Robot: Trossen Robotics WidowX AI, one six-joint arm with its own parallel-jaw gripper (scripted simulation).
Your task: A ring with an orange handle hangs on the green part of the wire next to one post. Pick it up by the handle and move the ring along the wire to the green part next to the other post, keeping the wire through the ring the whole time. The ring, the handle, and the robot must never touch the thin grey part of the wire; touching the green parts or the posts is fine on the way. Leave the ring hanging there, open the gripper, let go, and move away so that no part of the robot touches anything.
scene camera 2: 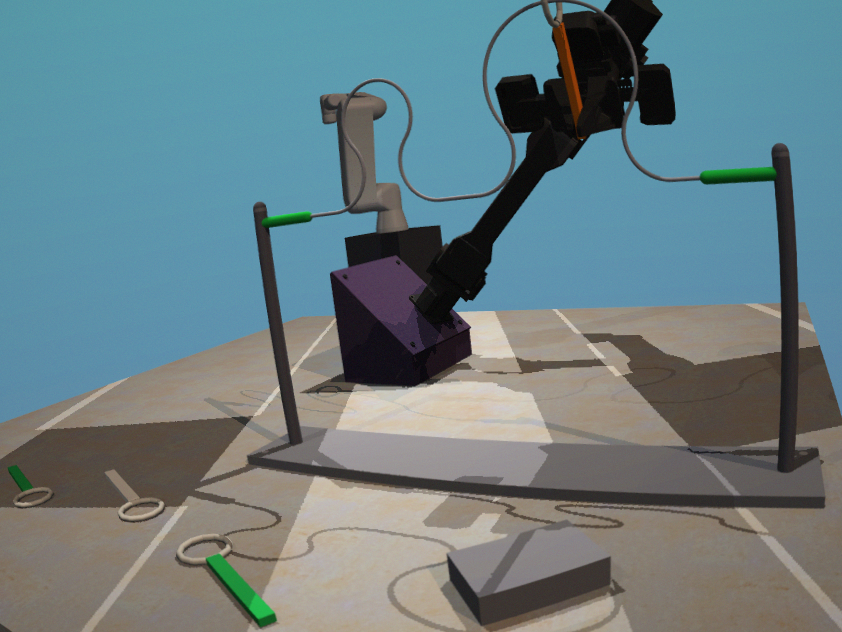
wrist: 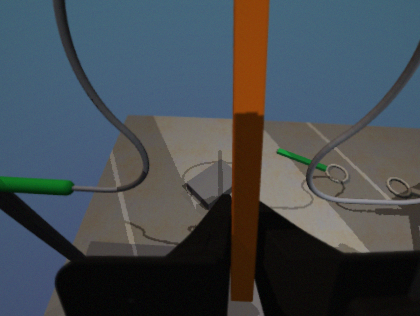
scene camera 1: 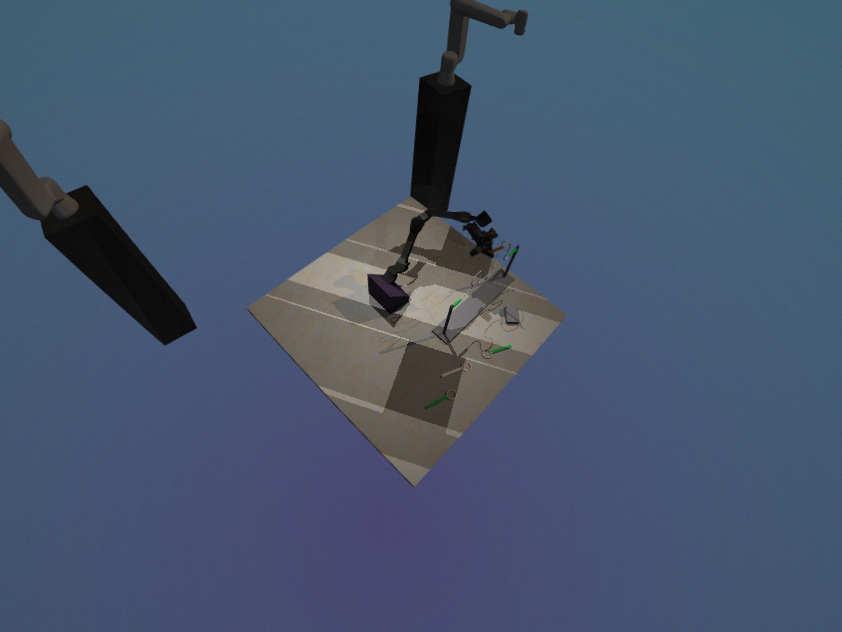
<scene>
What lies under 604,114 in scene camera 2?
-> The gripper.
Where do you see a white-handled ring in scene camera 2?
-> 129,496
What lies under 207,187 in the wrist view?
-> A grey block.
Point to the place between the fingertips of the gripper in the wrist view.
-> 235,202
</scene>
